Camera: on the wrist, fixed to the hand. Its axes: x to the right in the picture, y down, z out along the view.
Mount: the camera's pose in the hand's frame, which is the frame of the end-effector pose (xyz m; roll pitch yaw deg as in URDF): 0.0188 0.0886 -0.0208 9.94 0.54 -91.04
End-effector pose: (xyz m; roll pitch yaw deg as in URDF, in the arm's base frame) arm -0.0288 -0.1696 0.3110 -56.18 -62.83 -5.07
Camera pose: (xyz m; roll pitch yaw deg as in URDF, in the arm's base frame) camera 0.0581 -0.1451 0.2888 83.91 -21.15 -147.84
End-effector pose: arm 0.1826 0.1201 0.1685 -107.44 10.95 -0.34
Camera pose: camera 0.1859 0.0737 0.0881 -138.85 -70.51 60.24
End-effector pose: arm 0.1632 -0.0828 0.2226 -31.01 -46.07 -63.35
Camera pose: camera 0.2478 -0.1061 0.1921 60.49 -19.80 -177.02
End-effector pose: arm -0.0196 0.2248 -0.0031 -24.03 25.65 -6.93
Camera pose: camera -0.0177 0.2976 -0.0609 -17.33 -21.54 -87.27
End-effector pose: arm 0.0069 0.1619 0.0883 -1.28 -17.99 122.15
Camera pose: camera -0.0810 0.1361 0.0724 27.95 -0.38 30.93
